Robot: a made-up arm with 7 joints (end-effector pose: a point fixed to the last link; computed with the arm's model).
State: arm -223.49 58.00 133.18 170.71 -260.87 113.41 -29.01
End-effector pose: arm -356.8 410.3 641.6 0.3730 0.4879 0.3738 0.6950
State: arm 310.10 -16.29 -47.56 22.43 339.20 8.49 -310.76
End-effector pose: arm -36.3 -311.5 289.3 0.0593 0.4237 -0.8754 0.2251
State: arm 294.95 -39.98 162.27 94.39 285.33 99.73 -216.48
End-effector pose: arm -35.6 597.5 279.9 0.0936 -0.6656 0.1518 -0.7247
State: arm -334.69 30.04 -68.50 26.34 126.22 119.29 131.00
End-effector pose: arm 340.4 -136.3 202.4 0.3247 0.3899 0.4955 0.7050
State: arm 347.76 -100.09 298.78 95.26 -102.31 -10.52 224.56
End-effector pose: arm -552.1 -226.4 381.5 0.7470 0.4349 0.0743 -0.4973
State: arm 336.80 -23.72 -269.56 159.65 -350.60 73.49 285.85
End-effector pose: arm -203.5 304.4 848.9 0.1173 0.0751 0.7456 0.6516
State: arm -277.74 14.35 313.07 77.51 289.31 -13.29 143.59
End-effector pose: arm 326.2 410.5 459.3 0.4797 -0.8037 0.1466 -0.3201
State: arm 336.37 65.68 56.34 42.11 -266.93 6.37 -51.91
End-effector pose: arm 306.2 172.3 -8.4 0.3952 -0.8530 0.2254 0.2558
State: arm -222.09 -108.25 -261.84 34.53 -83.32 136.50 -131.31
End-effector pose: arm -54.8 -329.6 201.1 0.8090 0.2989 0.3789 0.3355
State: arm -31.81 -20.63 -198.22 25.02 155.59 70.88 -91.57
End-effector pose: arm -240.9 247.0 119.6 0.5334 -0.6446 -0.4778 0.2678
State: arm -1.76 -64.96 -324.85 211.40 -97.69 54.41 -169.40
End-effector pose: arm -683.6 -126.8 329.3 0.8099 0.5336 -0.2423 0.0244
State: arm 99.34 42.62 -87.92 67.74 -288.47 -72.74 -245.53
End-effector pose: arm 310.0 232.4 509.9 0.7596 0.0490 0.3664 -0.5351
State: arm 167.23 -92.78 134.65 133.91 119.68 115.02 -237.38
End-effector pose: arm 633.7 -227.4 -70.2 0.1718 -0.0124 0.7511 0.6373
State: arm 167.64 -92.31 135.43 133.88 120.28 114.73 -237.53
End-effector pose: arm 638.9 -221.0 -65.3 0.1801 -0.0163 0.7451 0.6419
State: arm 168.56 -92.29 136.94 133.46 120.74 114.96 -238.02
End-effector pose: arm 642.4 -206.0 -67.8 0.1826 -0.0215 0.7335 0.6543
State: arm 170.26 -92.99 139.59 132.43 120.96 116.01 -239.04
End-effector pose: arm 642.6 -177.7 -81.9 0.1759 -0.0279 0.7129 0.6783
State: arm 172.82 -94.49 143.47 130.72 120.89 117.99 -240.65
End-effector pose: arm 636.7 -134.5 -107.8 0.1585 -0.0342 0.6813 0.7138
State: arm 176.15 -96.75 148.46 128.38 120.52 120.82 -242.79
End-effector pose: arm 621.1 -78.0 -143.0 0.1314 -0.0372 0.6384 0.7575
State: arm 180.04 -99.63 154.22 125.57 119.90 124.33 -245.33
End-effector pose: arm 593.0 -13.3 -182.4 0.0972 -0.0340 0.5856 0.8040
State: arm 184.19 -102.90 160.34 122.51 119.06 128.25 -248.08
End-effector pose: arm 552.2 52.6 -220.6 0.0599 -0.0224 0.5264 0.8478
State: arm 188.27 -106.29 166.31 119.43 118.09 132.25 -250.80
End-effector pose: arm 502.2 112.1 -253.1 0.0239 -0.0020 0.4664 0.8843
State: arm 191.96 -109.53 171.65 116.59 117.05 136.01 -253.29
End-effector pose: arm 449.5 160.0 -277.7 0.0074 -0.0240 -0.4114 -0.9111
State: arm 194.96 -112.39 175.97 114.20 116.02 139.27 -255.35
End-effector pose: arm 401.1 193.6 -294.7 0.0323 -0.0513 -0.3662 -0.9286
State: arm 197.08 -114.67 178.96 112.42 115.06 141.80 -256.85
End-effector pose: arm 362.9 213.4 -305.8 0.0505 -0.0748 -0.3341 -0.9382
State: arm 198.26 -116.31 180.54 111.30 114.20 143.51 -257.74
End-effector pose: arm 337.2 221.6 -313.1 0.0633 -0.0912 -0.3156 -0.9424
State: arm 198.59 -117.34 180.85 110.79 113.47 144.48 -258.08
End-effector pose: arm 323.6 221.0 -318.2 0.0720 -0.0996 -0.3090 -0.9431
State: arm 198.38 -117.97 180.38 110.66 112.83 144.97 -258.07
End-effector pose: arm 317.8 215.5 -322.2 0.0783 -0.1027 -0.3098 -0.9420
